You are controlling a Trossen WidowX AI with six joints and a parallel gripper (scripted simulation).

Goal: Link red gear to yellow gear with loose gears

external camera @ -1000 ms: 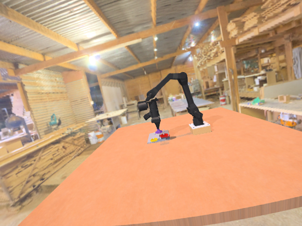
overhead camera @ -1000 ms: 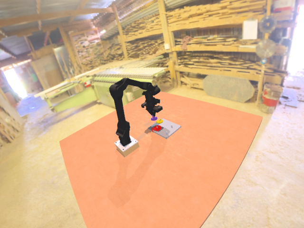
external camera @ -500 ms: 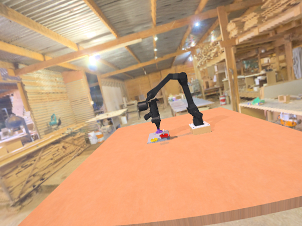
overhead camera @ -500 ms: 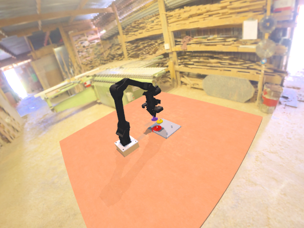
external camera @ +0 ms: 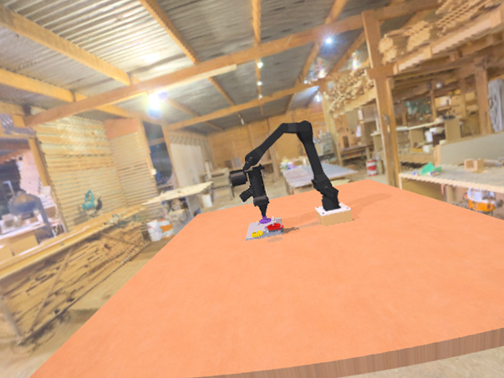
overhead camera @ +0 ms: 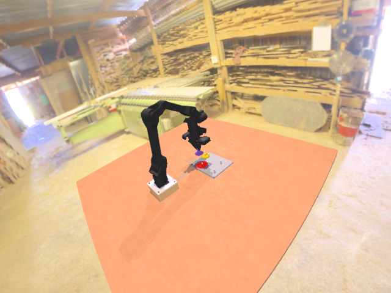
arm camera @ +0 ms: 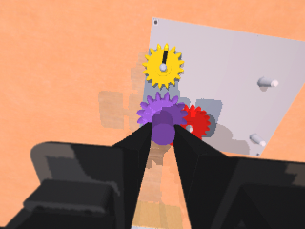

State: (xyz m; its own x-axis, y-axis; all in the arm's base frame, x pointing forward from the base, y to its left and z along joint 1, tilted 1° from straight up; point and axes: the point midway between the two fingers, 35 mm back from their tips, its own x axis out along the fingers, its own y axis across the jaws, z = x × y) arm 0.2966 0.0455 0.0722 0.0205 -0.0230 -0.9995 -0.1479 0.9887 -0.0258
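The yellow gear is 5 cm ahead of my gripper tip, 1 cm to the left of it and 7 cm below it. Also, from my gripper tip: red gear (3 cm behind, 5 cm to the right, 7 cm below); purple gear (1 cm below).
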